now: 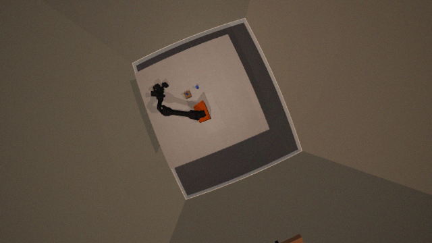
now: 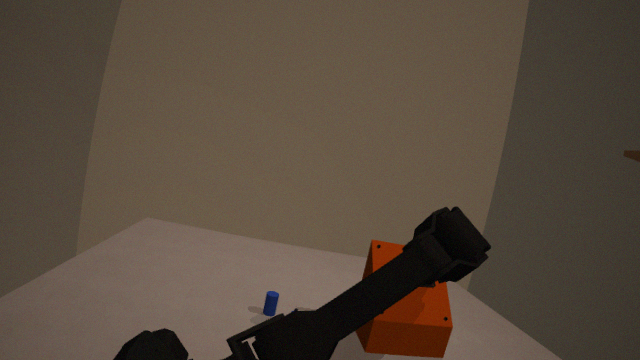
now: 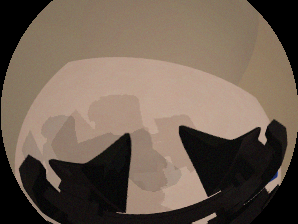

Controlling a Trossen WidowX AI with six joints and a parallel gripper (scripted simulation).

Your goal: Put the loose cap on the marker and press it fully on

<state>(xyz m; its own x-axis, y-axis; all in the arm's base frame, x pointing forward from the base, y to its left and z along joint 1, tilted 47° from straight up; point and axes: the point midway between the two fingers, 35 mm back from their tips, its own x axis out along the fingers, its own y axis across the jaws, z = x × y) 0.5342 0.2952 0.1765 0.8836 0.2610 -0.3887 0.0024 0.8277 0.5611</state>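
Right now the marker cap is 38 cm to the right of my gripper tip and 23 cm behind it.
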